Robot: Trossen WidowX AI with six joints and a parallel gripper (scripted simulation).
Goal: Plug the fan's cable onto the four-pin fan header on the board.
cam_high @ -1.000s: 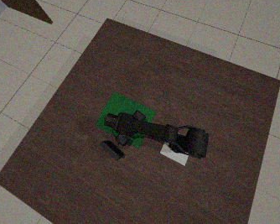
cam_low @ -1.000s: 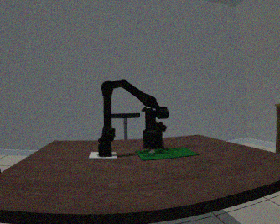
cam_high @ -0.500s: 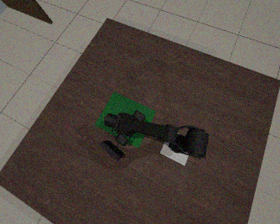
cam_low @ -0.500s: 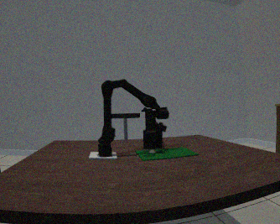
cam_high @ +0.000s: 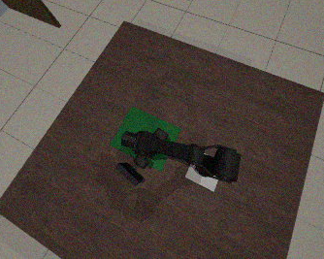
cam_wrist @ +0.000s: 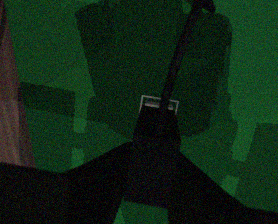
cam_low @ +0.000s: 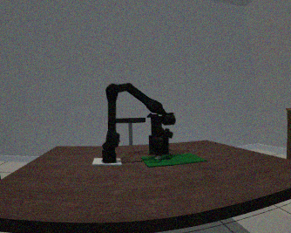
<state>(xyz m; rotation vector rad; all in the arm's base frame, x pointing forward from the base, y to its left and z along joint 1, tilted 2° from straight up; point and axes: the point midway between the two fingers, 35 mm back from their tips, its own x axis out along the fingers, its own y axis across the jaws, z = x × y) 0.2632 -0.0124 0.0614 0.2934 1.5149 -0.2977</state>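
Now: gripper tip 1 cm below the dark plug and 1 cm short of it. Also, from my gripper tip: green board 6 cm ahead, 5 cm to the right, 4 cm below; then white four-pin fan header 3 cm below; then dark fan 12 cm to the left, 7 cm ahead, 3 cm above.
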